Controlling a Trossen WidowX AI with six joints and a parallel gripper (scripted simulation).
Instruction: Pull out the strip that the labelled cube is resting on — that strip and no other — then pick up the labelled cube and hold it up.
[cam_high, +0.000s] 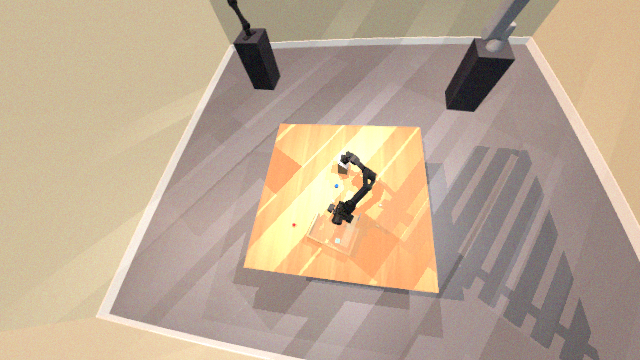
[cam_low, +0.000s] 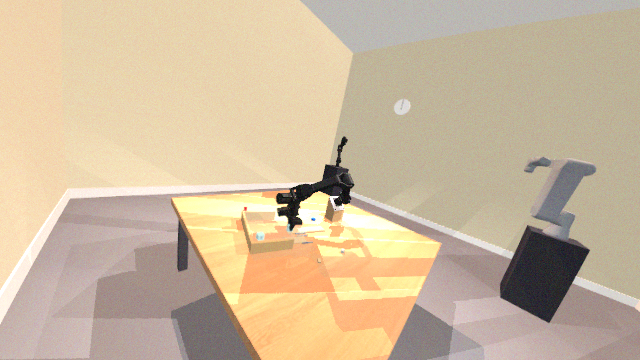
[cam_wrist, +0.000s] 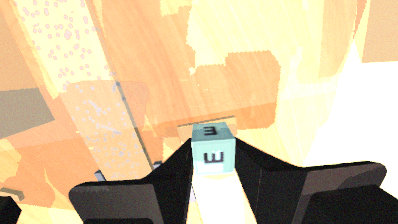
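The pale speckled band lies 90 mm ahead of my gripper tip, 80 mm to the left of it and 10 mm below it. From my gripper tip the other things lie so: tiny blue piece 240 mm behind, 70 mm to the right, 10 mm below; red marker 330 mm to the right, 130 mm ahead.
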